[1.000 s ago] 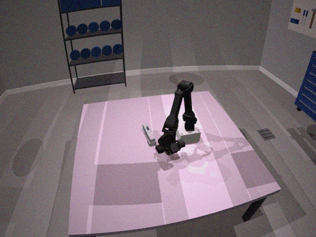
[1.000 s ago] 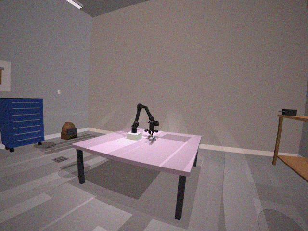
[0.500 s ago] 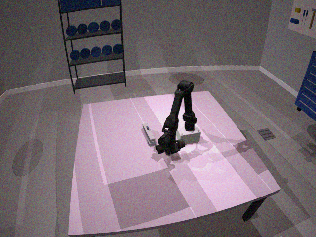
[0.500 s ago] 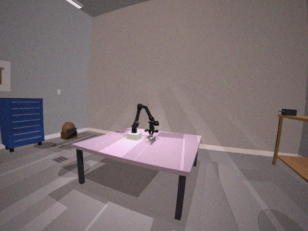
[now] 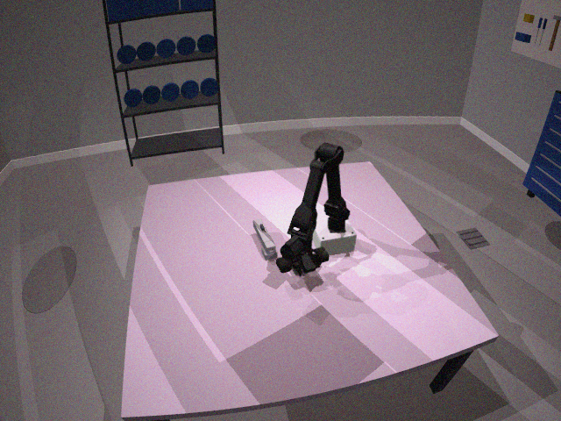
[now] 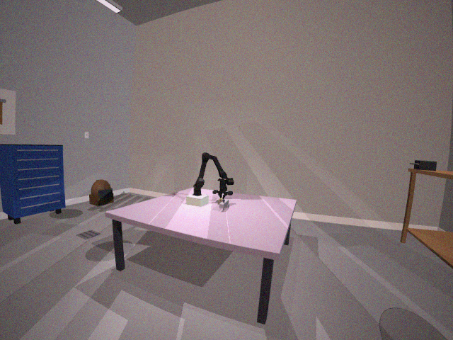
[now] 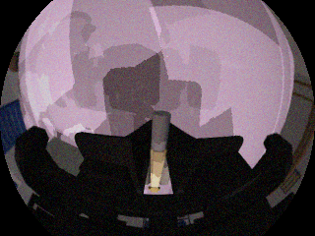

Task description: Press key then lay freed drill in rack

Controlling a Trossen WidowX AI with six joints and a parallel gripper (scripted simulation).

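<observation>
The drill is 4 cm to the right of my gripper tip, 4 cm above it and 1 cm ahead of it. The rest, counted from my gripper tip: key (21 cm to the right, 15 cm ahead, 4 cm above); then grey rack (5 cm to the right, 2 cm ahead, 1 cm above).
</observation>
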